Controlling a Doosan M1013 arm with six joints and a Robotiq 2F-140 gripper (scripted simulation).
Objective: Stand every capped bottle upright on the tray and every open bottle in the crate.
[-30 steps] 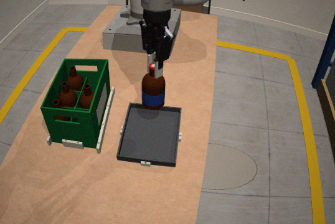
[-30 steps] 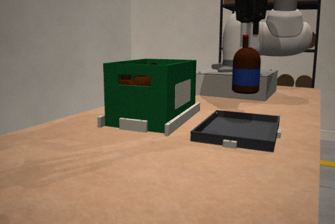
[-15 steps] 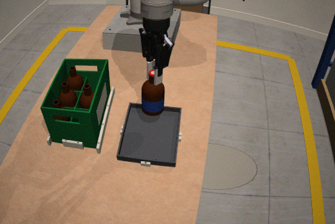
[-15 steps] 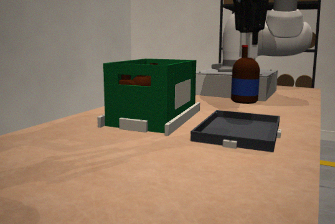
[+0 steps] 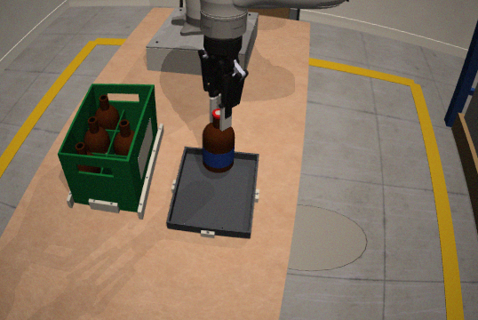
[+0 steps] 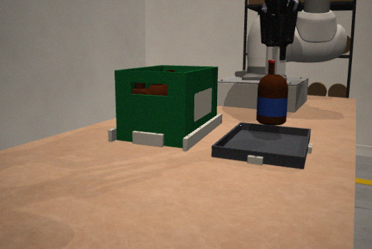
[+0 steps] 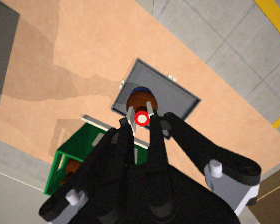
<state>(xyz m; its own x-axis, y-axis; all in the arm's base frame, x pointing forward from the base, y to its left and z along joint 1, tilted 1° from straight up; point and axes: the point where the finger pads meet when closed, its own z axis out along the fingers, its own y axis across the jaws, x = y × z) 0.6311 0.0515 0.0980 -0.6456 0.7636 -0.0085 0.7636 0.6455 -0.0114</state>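
Now: the bottle 8 cm below my hand. The rest, counted from my hand: crate 27 cm to the right, 12 cm below, 2 cm behind; then dark grey tray 19 cm below, 6 cm ahead, 1 cm to the right.
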